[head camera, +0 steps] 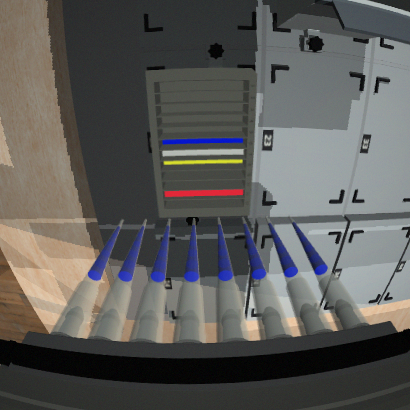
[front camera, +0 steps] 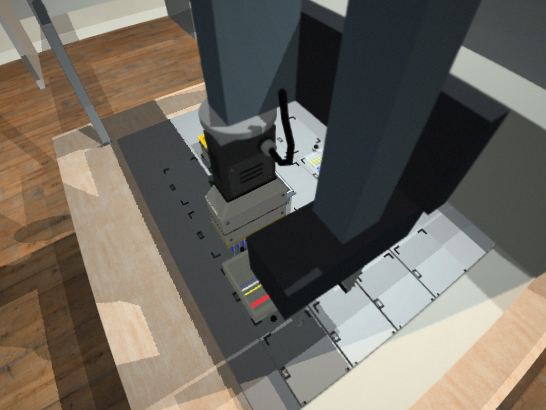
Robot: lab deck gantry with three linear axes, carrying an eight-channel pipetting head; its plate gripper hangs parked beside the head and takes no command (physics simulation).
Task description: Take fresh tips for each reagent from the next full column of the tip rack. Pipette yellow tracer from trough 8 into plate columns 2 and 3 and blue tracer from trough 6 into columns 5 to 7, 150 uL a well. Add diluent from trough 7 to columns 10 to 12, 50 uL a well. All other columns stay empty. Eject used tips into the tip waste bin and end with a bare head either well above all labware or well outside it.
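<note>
The pipetting head (front camera: 250, 212) (head camera: 190, 312) carries eight tips (front camera: 238, 248) (head camera: 191, 257) filled with blue liquid. The tips hang high, apart from the reagent reservoir (front camera: 237, 265) (head camera: 202, 75), just beyond its edge. The reservoir shows blue (head camera: 202, 141), white (head camera: 202, 152), yellow (head camera: 202, 162) and red (head camera: 204, 193) troughs. The plate (front camera: 314, 161) shows partly in the front view, with yellow and some blue wells; its columns cannot be counted there. A corner of the yellow tip rack (front camera: 202, 141) shows behind the head. The waste bin is mostly hidden. Part of the parked gripper (front camera: 351, 283) shows; its opening is unclear.
The black carriage block (front camera: 300, 260) and two tall blue-grey columns (front camera: 250, 55) (front camera: 380, 110) cover much of the deck in the front view. Numbered deck positions with black corner brackets lie beside the reservoir. The wooden table edge (front camera: 100, 240) (head camera: 30, 100) runs along the left.
</note>
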